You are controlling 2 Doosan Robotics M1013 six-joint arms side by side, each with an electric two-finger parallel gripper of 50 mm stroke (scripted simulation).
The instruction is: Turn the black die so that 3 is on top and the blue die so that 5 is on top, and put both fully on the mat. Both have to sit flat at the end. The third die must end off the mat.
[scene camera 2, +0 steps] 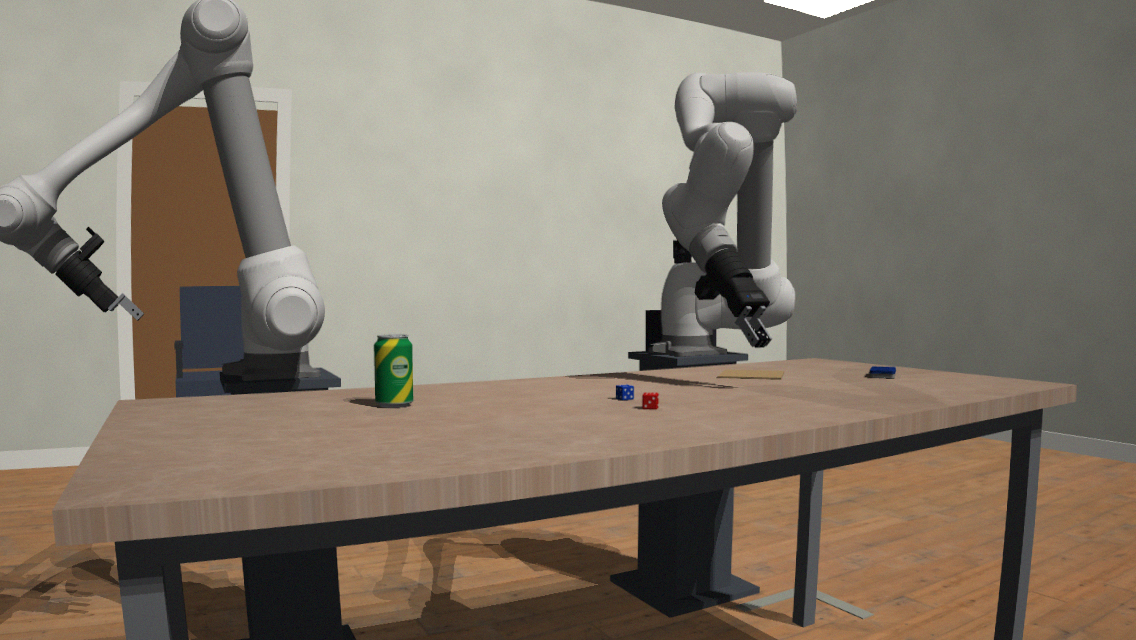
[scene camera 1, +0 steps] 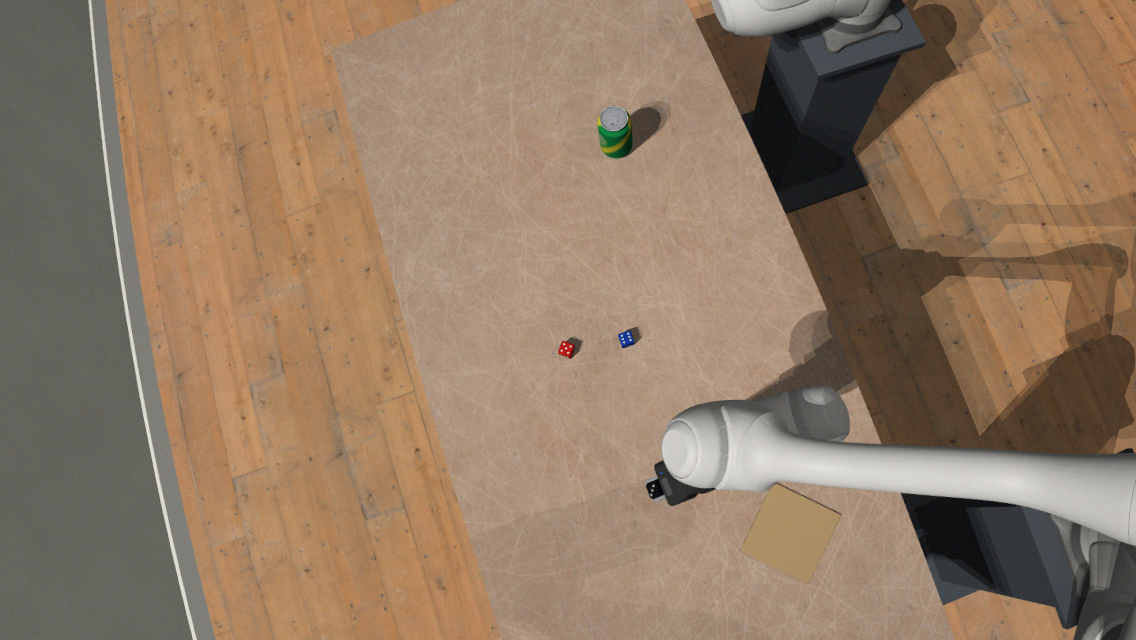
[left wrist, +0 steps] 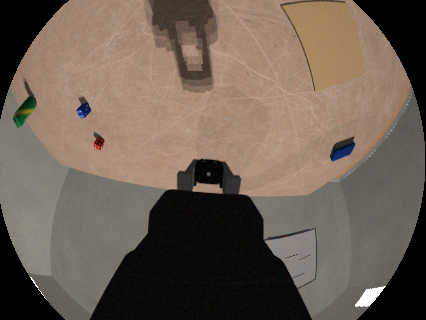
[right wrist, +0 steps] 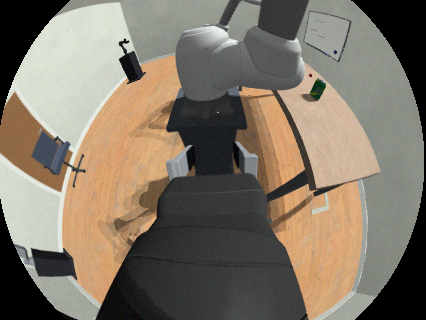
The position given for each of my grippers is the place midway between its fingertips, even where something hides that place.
Observation:
I see my left gripper (scene camera 2: 762, 342), my right gripper (scene camera 2: 141, 317) and a tan mat (scene camera 1: 790, 533).
The tan mat is seen too in the left wrist view (left wrist: 331, 45). My left gripper is seen too in scene camera 1 (scene camera 1: 653, 490) and in the left wrist view (left wrist: 208, 168). My right gripper shows as well in the right wrist view (right wrist: 213, 151).

